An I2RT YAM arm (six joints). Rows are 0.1 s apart.
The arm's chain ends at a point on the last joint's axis. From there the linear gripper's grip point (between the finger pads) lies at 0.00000 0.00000 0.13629 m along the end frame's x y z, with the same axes.
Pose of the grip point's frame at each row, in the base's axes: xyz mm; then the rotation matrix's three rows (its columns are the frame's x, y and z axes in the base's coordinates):
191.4, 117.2, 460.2; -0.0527, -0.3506, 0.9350; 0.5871, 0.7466, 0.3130; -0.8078, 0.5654, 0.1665
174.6, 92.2, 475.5; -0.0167, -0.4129, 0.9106; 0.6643, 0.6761, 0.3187; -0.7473, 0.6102, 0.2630
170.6, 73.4, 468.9; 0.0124, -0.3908, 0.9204; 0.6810, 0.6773, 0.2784; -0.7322, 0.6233, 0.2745
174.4, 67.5, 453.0; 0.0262, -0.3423, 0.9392; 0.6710, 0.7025, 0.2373; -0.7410, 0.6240, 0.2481
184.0, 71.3, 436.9; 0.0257, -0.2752, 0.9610; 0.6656, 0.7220, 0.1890; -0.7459, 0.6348, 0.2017
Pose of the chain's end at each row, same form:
64.0, 74.5, 437.5; -0.0527, -0.3506, 0.9350; 0.5871, 0.7466, 0.3130; -0.8078, 0.5654, 0.1665
50.5, 48.8, 439.7; -0.0167, -0.4129, 0.9106; 0.6643, 0.6761, 0.3187; -0.7473, 0.6102, 0.2630
45.2, 35.5, 431.5; 0.0124, -0.3908, 0.9204; 0.6810, 0.6773, 0.2784; -0.7322, 0.6233, 0.2745
46.4, 35.2, 419.2; 0.0262, -0.3423, 0.9392; 0.6710, 0.7025, 0.2373; -0.7410, 0.6240, 0.2481
53.0, 45.5, 409.4; 0.0257, -0.2752, 0.9610; 0.6656, 0.7220, 0.1890; -0.7459, 0.6348, 0.2017

